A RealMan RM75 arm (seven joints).
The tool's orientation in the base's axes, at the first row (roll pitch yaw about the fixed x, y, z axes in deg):
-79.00, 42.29, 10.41
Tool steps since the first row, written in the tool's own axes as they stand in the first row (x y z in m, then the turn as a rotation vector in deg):
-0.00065, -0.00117, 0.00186, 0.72, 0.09, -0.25
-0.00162, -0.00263, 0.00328, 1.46, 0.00, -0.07
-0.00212, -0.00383, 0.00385, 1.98, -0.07, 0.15
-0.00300, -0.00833, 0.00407, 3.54, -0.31, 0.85
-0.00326, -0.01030, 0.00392, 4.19, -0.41, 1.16
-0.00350, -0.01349, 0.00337, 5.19, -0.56, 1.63
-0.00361, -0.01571, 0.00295, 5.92, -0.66, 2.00
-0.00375, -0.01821, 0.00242, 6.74, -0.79, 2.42
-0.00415, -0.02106, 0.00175, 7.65, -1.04, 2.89
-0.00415, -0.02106, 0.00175, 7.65, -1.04, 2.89
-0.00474, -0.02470, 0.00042, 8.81, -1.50, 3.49
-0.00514, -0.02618, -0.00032, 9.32, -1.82, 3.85
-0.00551, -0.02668, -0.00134, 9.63, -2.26, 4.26
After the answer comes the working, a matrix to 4 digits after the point.
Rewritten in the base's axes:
0.00023, 0.00167, 0.00155, 0.48, -0.14, -0.59
0.00045, 0.00285, 0.00346, 1.07, 0.13, -0.99
0.00088, 0.00326, 0.00475, 1.48, 0.41, -1.26
0.00331, 0.00305, 0.00864, 2.74, 1.29, -2.04
0.00447, 0.00274, 0.01023, 3.27, 1.68, -2.36
0.00651, 0.00194, 0.01263, 4.08, 2.27, -2.86
0.00797, 0.00136, 0.01425, 4.66, 2.72, -3.22
0.00961, 0.00065, 0.01609, 5.32, 3.24, -3.62
0.01130, -0.00026, 0.01833, 6.13, 3.81, -3.98
0.01130, -0.00026, 0.01833, 6.13, 3.81, -3.98
0.01343, -0.00191, 0.02118, 7.26, 4.53, -4.35
0.01419, -0.00279, 0.02242, 7.83, 4.93, -4.41
0.01431, -0.00388, 0.02289, 8.33, 5.34, -4.24

The tool's axes in the first row as the columns of a matrix, in the base's axes (rounded; the answer above uses it unrounded):
0.7276, -0.6841, -0.0511
0.1337, 0.0683, 0.9887
-0.6729, -0.7262, 0.1412

